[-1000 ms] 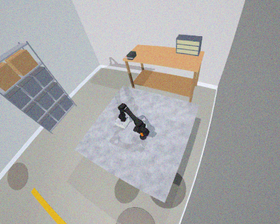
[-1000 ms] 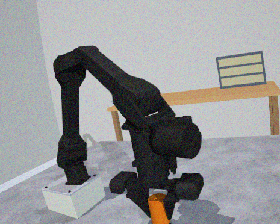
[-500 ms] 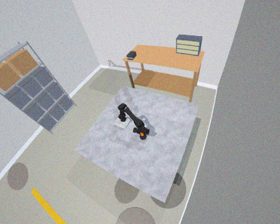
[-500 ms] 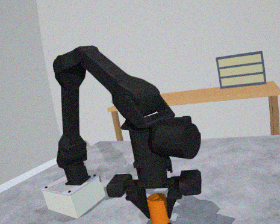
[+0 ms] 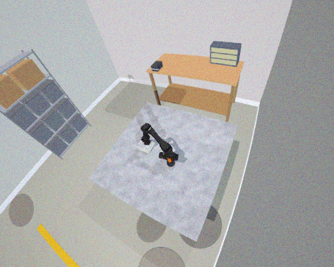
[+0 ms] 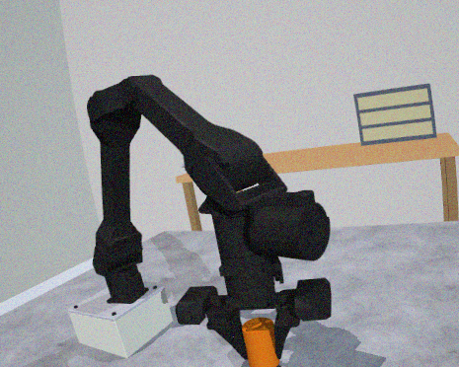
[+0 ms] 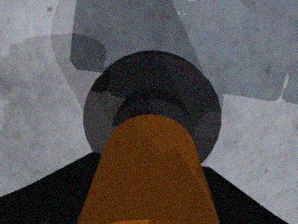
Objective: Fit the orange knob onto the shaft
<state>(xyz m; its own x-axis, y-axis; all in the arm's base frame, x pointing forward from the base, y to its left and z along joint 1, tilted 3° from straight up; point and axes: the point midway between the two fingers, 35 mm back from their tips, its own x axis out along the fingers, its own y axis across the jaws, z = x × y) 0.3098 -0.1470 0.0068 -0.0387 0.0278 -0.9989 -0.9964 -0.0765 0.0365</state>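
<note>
My gripper tip is 20 mm below the orange knob. From my gripper tip the other things lie so: round dark pedestal: 40 mm below.
</note>
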